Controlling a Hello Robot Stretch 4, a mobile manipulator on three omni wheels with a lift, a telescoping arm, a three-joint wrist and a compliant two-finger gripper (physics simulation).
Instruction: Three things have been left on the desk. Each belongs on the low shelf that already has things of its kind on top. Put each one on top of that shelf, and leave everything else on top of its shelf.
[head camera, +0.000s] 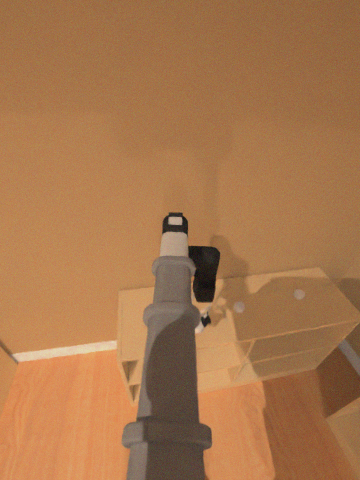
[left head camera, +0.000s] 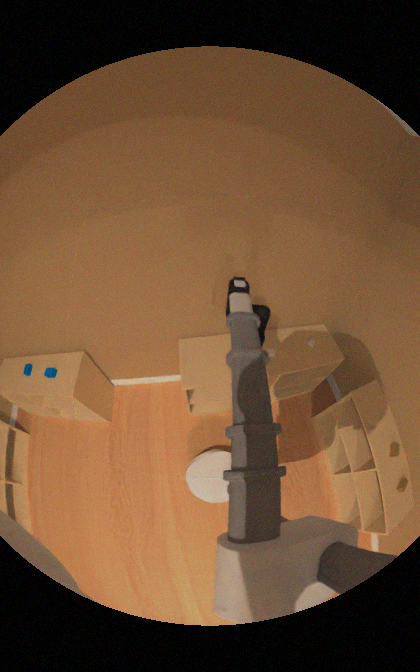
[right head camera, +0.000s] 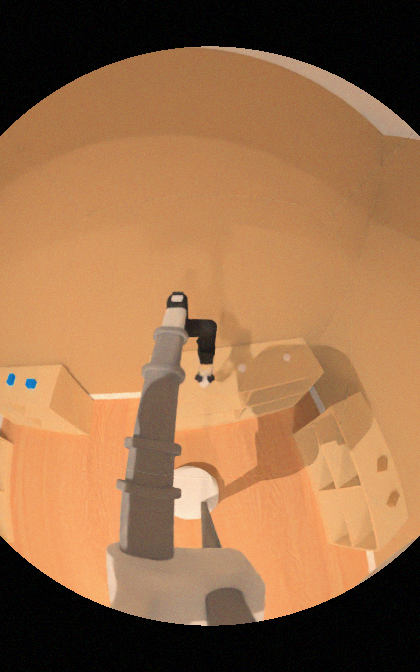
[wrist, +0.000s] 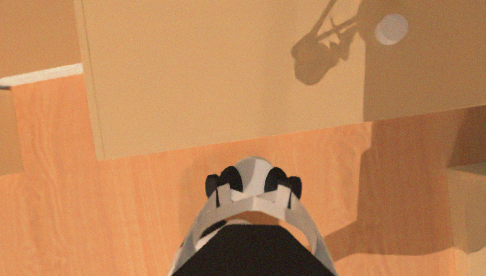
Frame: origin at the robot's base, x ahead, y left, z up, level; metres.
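Seen in the pictures: gripper, between the fingertips: (wrist: 253, 182).
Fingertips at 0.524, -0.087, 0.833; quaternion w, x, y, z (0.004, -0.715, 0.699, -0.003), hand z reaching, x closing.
Note:
Offsets run from my fingertips to a thing's top centre, as dx, dy, dz. Level surfaces: height alone.
My gripper (head camera: 202, 321) (right head camera: 204, 378) (wrist: 253, 182) is shut on a pale grey-white ball @[-0.001, +0.000, +0.008] (right head camera: 204, 383) (wrist: 256, 167). It is held high, near the front edge of a low wooden shelf @[dz -0.250] (head camera: 134, 320) (left head camera: 202, 357) (right head camera: 220, 397) (wrist: 175, 75); the exact height is hard to tell. In the left head view the arm hides the gripper. On the right half of that shelf's top lie one pale ball @[+0.246, -0.244, -0.226] (head camera: 239, 307) (left head camera: 271, 352) (right head camera: 242, 368) (wrist: 391, 29) and, farther right, another pale ball @[+0.334, -0.591, -0.226] (head camera: 299, 294) (left head camera: 311, 343) (right head camera: 286, 357). The desk does not show.
Two blue things (left head camera: 50, 372) (right head camera: 31, 383) lie on the left shelf (left head camera: 67, 365) (right head camera: 50, 375). Two brown things (left head camera: 394, 449) (right head camera: 382, 463) lie on the right shelf (left head camera: 375, 400) (right head camera: 360, 412). A wall (head camera: 100, 175) rises behind the middle shelf.

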